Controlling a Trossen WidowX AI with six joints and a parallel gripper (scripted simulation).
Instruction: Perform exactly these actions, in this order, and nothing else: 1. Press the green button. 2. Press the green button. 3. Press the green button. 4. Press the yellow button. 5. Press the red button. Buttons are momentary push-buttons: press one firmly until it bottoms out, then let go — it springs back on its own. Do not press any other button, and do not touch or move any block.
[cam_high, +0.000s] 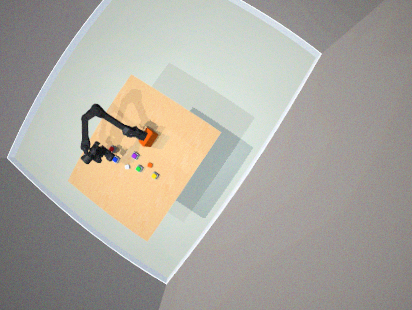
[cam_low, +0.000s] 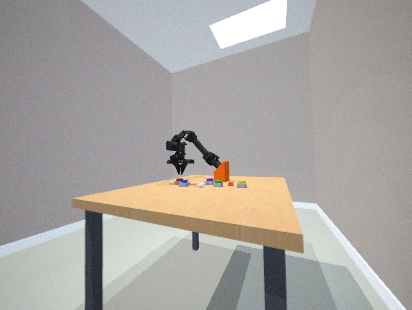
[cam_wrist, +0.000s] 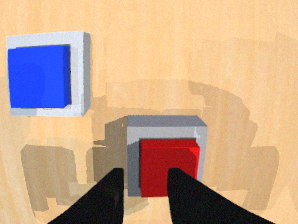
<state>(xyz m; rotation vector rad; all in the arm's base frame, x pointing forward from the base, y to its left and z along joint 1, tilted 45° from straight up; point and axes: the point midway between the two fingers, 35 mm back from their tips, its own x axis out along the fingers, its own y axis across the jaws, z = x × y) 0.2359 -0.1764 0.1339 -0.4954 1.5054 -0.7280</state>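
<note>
Now: gripper tip 40 mm above the red button, 20 mm past it and 10 mm to the left of it. The rest, counted from my gripper tip: purple button 190 mm to the left, 60 mm behind, 40 mm below; green button 260 mm to the left, 40 mm below, 10 mm ahead; white block 170 mm to the left, 60 mm below, 50 mm ahead.
</note>
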